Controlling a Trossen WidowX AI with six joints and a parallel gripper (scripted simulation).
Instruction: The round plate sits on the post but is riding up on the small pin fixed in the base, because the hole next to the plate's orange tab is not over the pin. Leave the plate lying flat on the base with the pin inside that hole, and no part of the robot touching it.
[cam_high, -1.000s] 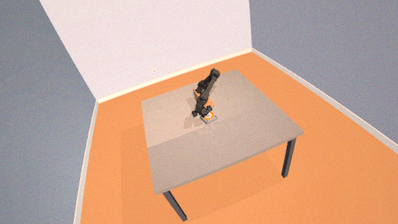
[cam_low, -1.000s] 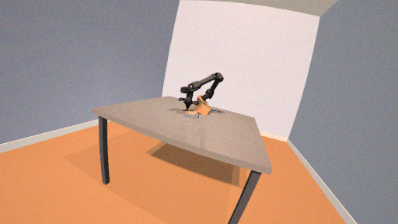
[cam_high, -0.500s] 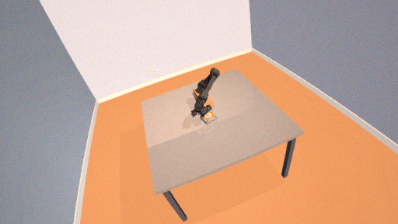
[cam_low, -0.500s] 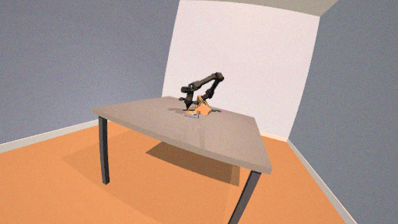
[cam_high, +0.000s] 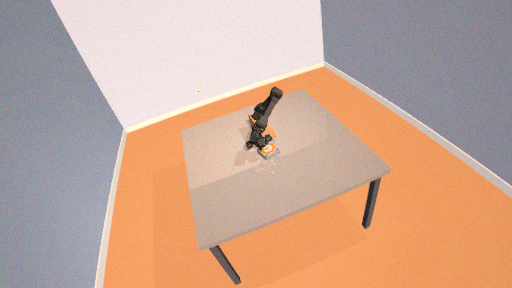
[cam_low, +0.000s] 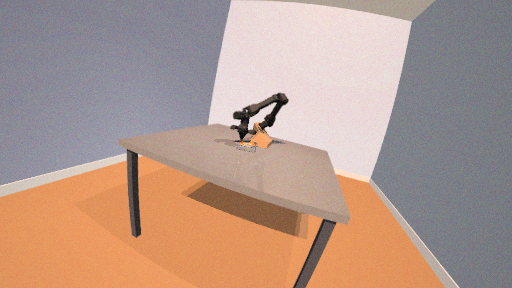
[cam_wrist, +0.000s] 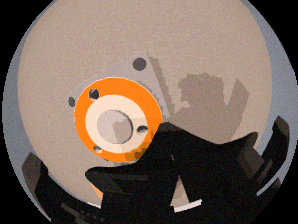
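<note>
Right now my gripper tip is 5 cm to the right of the grey base and 2 cm above it.
</note>
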